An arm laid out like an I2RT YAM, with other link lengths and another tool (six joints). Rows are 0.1 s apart.
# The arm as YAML. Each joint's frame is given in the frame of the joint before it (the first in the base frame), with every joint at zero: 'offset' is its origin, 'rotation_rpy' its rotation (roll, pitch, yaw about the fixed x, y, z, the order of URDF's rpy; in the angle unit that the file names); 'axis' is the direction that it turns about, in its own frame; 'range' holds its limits. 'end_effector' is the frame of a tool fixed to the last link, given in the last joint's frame.
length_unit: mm
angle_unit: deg
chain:
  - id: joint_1
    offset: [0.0, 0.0, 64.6]
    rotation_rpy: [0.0, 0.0, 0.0]
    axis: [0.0, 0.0, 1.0]
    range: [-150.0, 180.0]
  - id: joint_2
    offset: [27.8, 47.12, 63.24]
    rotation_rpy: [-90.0, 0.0, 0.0]
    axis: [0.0, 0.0, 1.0]
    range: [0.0, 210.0]
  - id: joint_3
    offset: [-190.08, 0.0, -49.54]
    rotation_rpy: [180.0, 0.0, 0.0]
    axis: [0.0, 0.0, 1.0]
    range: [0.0, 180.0]
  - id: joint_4
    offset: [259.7, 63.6, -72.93]
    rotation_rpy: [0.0, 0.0, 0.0]
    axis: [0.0, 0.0, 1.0]
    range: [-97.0, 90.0]
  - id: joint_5
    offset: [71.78, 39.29, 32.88]
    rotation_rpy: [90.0, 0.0, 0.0]
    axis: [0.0, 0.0, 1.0]
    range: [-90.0, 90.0]
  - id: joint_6
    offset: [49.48, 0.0, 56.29]
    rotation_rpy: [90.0, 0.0, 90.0]
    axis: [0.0, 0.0, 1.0]
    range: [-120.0, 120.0]
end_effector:
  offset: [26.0, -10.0, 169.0]
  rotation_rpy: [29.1, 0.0, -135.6]
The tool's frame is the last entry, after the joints.
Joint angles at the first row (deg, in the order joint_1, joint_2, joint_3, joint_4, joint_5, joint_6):
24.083 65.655 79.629 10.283 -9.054 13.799
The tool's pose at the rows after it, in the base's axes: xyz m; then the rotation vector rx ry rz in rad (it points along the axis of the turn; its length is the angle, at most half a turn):
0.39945, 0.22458, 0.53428, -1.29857, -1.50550, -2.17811
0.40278, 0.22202, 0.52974, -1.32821, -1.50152, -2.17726
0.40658, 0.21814, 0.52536, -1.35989, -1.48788, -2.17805
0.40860, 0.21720, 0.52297, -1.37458, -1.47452, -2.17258
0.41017, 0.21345, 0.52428, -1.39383, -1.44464, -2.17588
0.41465, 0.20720, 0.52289, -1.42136, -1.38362, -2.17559
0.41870, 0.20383, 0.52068, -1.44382, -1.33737, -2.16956
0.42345, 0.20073, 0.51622, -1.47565, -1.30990, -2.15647
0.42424, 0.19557, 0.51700, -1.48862, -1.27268, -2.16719
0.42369, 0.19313, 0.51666, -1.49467, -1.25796, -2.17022
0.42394, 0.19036, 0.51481, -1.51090, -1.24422, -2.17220
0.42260, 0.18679, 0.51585, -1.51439, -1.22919, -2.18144
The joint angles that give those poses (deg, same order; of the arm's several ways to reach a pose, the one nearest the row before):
24.083 65.393 79.541 10.284 -8.355 13.799
24.082 65.390 79.191 9.933 -7.387 13.360
23.995 65.390 78.838 9.668 -6.243 13.271
24.083 65.566 78.926 9.319 -5.627 13.621
24.170 65.831 79.717 8.615 -4.397 14.320
24.082 66.269 80.331 8.089 -2.642 16.248
24.169 66.882 81.033 7.475 -1.235 17.748
24.082 67.496 81.735 6.334 -0.177 18.541
24.083 67.412 81.825 6.328 1.142 19.420
24.082 67.061 81.564 6.240 1.666 19.775
24.170 66.799 81.300 5.979 2.548 19.862
24.081 66.270 80.948 6.063 3.075 20.125

